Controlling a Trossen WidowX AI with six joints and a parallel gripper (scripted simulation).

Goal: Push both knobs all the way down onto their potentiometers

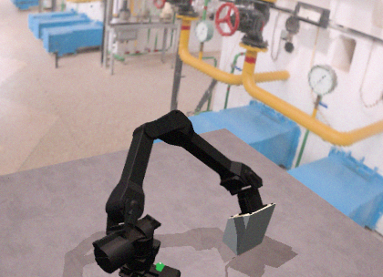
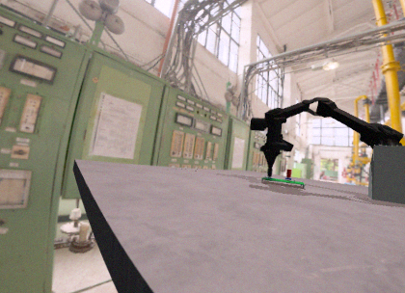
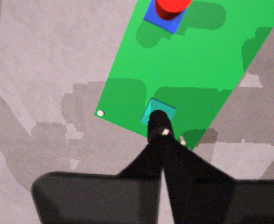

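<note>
Right now the black knob is 1 cm below my gripper tip. The rest, counted from my gripper tip: red knob 7 cm behind, 4 cm to the right, 1 cm below.
</note>
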